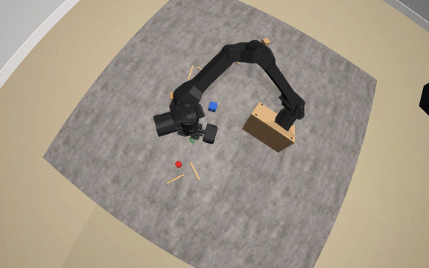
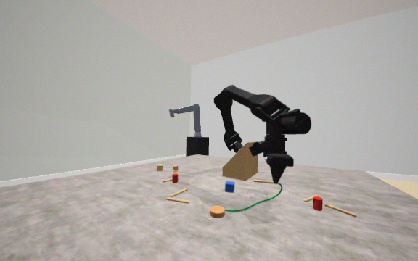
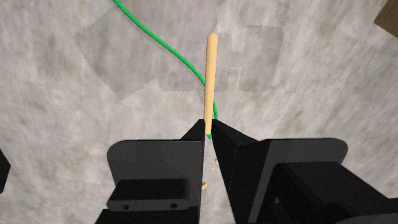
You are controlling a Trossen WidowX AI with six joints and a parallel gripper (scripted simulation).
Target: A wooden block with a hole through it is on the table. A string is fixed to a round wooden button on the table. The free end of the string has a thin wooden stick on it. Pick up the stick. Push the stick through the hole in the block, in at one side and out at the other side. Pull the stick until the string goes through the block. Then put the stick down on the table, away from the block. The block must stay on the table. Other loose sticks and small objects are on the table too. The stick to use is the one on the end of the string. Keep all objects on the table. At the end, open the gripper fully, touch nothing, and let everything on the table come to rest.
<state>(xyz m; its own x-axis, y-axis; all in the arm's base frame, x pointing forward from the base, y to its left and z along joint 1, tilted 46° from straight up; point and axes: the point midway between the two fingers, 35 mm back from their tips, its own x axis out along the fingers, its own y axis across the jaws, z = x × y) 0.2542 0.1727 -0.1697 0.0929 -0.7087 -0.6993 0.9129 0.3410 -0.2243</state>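
Right now the blue block is 16 cm to the right of my gripper tip, 5 cm below it and 2 cm ahead of it. Round my gripper tip: wooden cylinder (54 cm to the right, 4 cm below, 2 cm behind); small wooden cube (62 cm to the right, 5 cm below, 4 cm ahead); round wooden button (18 cm ahead, 10 cm to the right, 5 cm below).
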